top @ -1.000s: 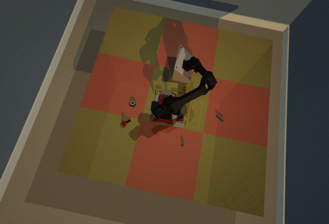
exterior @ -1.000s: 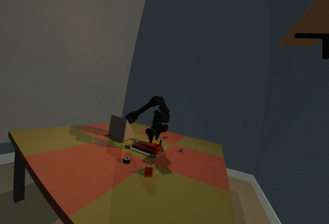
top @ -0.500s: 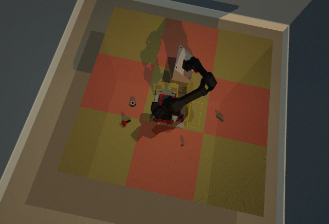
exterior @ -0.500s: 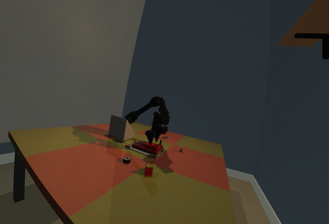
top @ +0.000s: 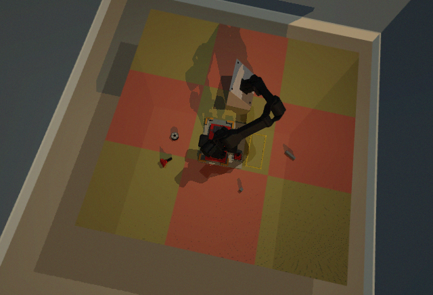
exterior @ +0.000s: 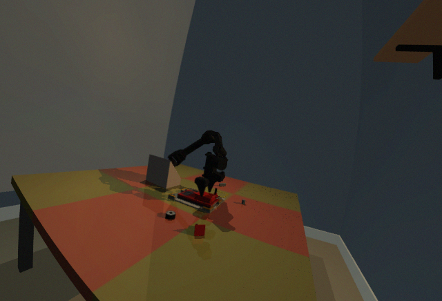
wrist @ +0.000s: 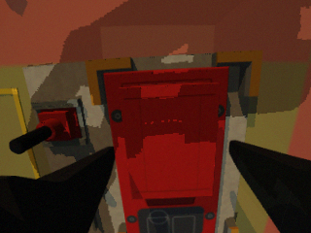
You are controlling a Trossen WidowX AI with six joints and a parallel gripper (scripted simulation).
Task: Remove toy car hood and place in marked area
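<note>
My gripper tip is now 1 cm above the hood. The rest, counted from my gripper tip: black wheel 3 cm behind, 23 cm to the right, 4 cm below.
</note>
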